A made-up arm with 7 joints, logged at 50 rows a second.
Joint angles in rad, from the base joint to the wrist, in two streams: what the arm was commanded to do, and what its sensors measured. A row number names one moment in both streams.
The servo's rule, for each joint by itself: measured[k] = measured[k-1] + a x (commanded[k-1-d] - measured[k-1]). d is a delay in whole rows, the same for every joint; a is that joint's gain. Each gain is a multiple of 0.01, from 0.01 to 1. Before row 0 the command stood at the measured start. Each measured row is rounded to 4 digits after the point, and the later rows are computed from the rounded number. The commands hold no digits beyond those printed.
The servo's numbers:
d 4
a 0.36 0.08 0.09 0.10 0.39 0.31 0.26
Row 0, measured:
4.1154 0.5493 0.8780 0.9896 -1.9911 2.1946 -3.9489
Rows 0 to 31, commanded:
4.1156 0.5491 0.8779 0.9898 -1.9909 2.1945 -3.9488
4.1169 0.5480 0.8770 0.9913 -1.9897 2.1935 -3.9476
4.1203 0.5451 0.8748 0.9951 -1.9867 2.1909 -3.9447
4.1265 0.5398 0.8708 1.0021 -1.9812 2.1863 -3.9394
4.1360 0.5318 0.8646 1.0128 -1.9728 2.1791 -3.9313
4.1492 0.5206 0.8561 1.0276 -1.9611 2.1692 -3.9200
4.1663 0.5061 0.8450 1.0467 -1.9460 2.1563 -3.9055
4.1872 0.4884 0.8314 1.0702 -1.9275 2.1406 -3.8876
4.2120 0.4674 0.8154 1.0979 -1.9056 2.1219 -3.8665
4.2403 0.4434 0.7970 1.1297 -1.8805 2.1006 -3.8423
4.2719 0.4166 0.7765 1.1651 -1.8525 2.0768 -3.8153
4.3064 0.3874 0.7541 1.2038 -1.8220 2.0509 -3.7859
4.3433 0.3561 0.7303 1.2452 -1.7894 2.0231 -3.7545
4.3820 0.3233 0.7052 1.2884 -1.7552 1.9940 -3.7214
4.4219 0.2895 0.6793 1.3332 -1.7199 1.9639 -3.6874
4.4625 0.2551 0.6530 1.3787 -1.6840 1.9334 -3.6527
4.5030 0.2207 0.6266 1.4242 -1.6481 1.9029 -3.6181
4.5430 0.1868 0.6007 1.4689 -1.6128 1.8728 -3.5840
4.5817 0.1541 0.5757 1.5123 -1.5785 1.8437 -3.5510
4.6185 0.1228 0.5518 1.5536 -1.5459 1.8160 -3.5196
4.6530 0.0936 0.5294 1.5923 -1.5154 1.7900 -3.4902
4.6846 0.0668 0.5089 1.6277 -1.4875 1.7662 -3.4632
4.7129 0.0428 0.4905 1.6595 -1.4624 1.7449 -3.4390
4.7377 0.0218 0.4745 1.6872 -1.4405 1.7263 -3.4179
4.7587 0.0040 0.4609 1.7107 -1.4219 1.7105 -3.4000
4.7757 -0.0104 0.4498 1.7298 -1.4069 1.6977 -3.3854
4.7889 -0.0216 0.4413 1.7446 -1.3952 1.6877 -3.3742
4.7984 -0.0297 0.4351 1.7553 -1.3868 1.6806 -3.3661
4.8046 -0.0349 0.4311 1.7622 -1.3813 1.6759 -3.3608
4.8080 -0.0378 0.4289 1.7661 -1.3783 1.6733 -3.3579
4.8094 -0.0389 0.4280 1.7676 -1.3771 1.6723 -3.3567
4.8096 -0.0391 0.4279 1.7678 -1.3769 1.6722 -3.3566
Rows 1 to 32, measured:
4.1154 0.5493 0.8780 0.9896 -1.9911 2.1946 -3.9489
4.1154 0.5493 0.8780 0.9896 -1.9911 2.1946 -3.9489
4.1154 0.5493 0.8780 0.9896 -1.9911 2.1946 -3.9489
4.1154 0.5493 0.8780 0.9896 -1.9911 2.1946 -3.9489
4.1155 0.5493 0.8780 0.9896 -1.9910 2.1946 -3.9489
4.1160 0.5492 0.8779 0.9898 -1.9905 2.1943 -3.9486
4.1175 0.5489 0.8776 0.9903 -1.9890 2.1932 -3.9476
4.1207 0.5482 0.8770 0.9915 -1.9860 2.1911 -3.9455
4.1262 0.5469 0.8759 0.9936 -1.9809 2.1874 -3.9418
4.1345 0.5448 0.8741 0.9970 -1.9732 2.1818 -3.9361
4.1459 0.5417 0.8715 1.0020 -1.9626 2.1739 -3.9281
4.1608 0.5374 0.8679 1.0088 -1.9489 2.1636 -3.9176
4.1792 0.5318 0.8632 1.0177 -1.9320 2.1507 -3.9043
4.2012 0.5247 0.8572 1.0289 -1.9119 2.1352 -3.8882
4.2267 0.5161 0.8499 1.0425 -1.8887 2.1171 -3.8692
4.2554 0.5058 0.8413 1.0586 -1.8627 2.0966 -3.8475
4.2870 0.4938 0.8313 1.0773 -1.8341 2.0738 -3.8233
4.3212 0.4802 0.8200 1.0984 -1.8033 2.0491 -3.7968
4.3575 0.4649 0.8073 1.1219 -1.7708 2.0227 -3.7684
4.3953 0.4481 0.7934 1.1476 -1.7369 1.9950 -3.7383
4.4341 0.4299 0.7784 1.1753 -1.7023 1.9664 -3.7070
4.4733 0.4105 0.7624 1.2047 -1.6674 1.9374 -3.6750
4.5123 0.3900 0.7456 1.2355 -1.6327 1.9084 -3.6428
4.5505 0.3686 0.7282 1.2673 -1.5988 1.8798 -3.6108
4.5874 0.3466 0.7103 1.2998 -1.5663 1.8520 -3.5794
4.6224 0.3242 0.6922 1.3326 -1.5356 1.8254 -3.5492
4.6550 0.3017 0.6740 1.3653 -1.5071 1.8004 -3.5205
4.6848 0.2793 0.6560 1.3975 -1.4811 1.7774 -3.4938
4.7114 0.2573 0.6384 1.4288 -1.4580 1.7567 -3.4694
4.7345 0.2359 0.6214 1.4589 -1.4381 1.7384 -3.4476
4.7541 0.2153 0.6052 1.4875 -1.4214 1.7227 -3.4285
4.7700 0.1957 0.5899 1.5143 -1.4079 1.7096 -3.4123

